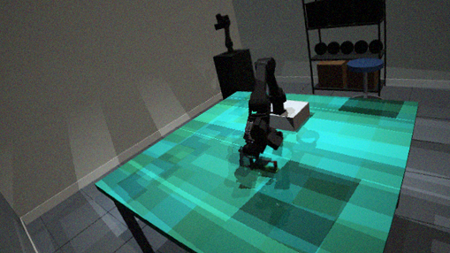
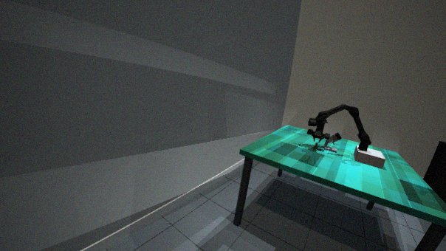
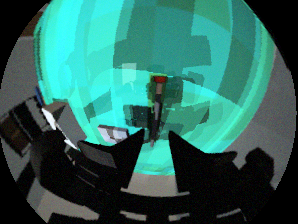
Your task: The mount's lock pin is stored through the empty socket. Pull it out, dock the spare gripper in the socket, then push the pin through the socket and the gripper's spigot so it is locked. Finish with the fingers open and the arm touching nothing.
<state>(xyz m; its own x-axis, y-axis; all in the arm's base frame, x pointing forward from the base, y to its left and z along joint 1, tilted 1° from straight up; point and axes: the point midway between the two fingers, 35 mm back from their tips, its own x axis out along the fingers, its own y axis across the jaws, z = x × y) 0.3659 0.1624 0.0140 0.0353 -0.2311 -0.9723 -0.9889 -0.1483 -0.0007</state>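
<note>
My gripper tip is now 10 mm past the olive mount, 10 mm to the right of it and 40 mm above it. The rest, counted from my gripper tip: spare gripper (120 mm behind, 130 mm to the right, 50 mm above); grey mount (100 mm behind, 120 mm to the right, 10 mm below).
</note>
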